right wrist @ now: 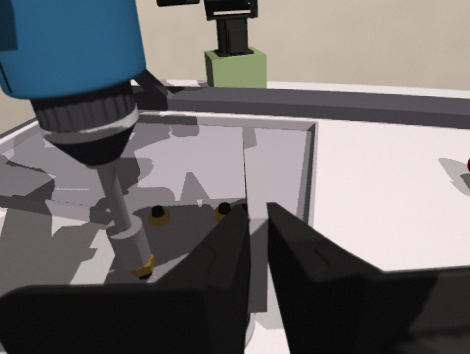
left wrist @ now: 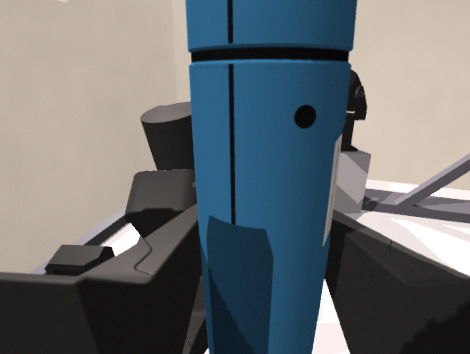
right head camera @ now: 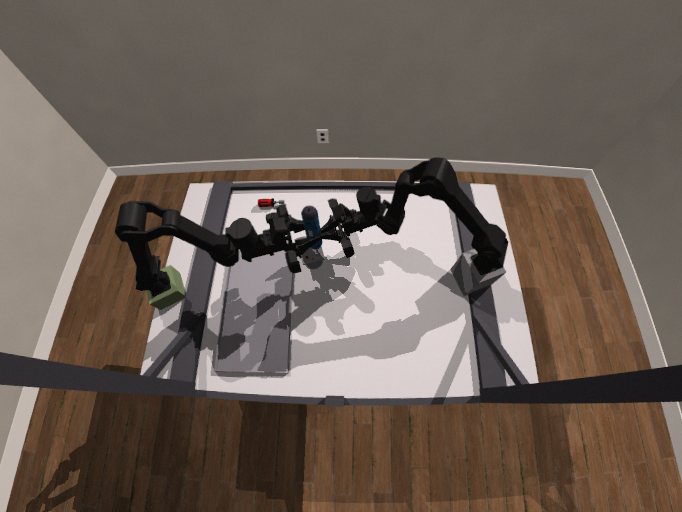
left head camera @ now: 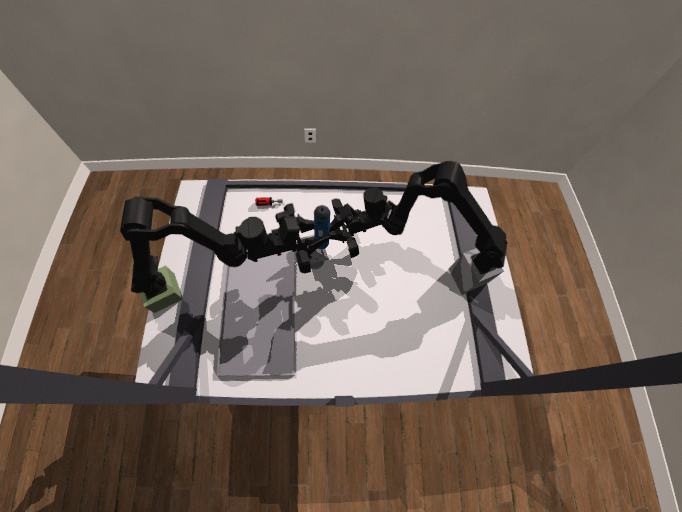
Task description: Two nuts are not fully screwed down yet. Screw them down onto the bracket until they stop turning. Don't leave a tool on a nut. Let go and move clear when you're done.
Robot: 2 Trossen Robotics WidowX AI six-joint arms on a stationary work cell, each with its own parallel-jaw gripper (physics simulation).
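Frame: origin at the left arm's base, x ahead, y left, z up, level; millimetres.
Where they show: left gripper, between the fingertips: [left wrist: 260,215] [right head camera: 319,230] [left head camera: 328,229]; right gripper, between the fingertips: [right wrist: 256,214]; left arm's base, origin of its link: [right wrist: 233,52] [right head camera: 159,284] [left head camera: 154,285]; right arm's base, origin of its link: [right head camera: 484,262] [left head camera: 483,262].
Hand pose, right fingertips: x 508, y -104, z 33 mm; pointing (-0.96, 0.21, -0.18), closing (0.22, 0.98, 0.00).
Each offset is from my right fingertips to the top centre of the thing. "pt": to the spot under its first point.
A blue power driver @(48 mm right, 14 mm back, 213 mm up) [left head camera: 321,223] [right head camera: 311,223] [left wrist: 270,165] [right wrist: 75,45] stands roughly upright, leaning slightly. My left gripper [left wrist: 260,215] is shut on its body. In the right wrist view, its grey socket [right wrist: 131,245] is at a brass nut @(48 mm right, 13 mm back, 23 mm down) [right wrist: 149,263], whose edge shows below the socket's mouth; how far it is seated is hidden. Two more brass nuts @(40 mm right, 48 mm back, 28 mm down) [right wrist: 159,217] @(6 mm right, 40 mm back, 28 mm down) [right wrist: 221,214] sit around black stud ends on the dark bracket [right wrist: 185,245] [right head camera: 312,261]. My right gripper [right wrist: 256,214] is shut on the bracket's thin upright plate @(pt 4 mm right, 14 mm ahead, 19 mm down) [right wrist: 258,280], beside the driver.
A red screwdriver @(250 mm left, 65 mm back, 70 mm down) [left head camera: 263,201] [right head camera: 265,202] lies at the back left of the table. A shallow grey tray @(pt 267 mm right, 344 mm back, 83 mm down) [left head camera: 256,376] [right head camera: 250,374] lies on the left half, under my left arm. Both arms reach inward, and their grippers are close together around the driver.
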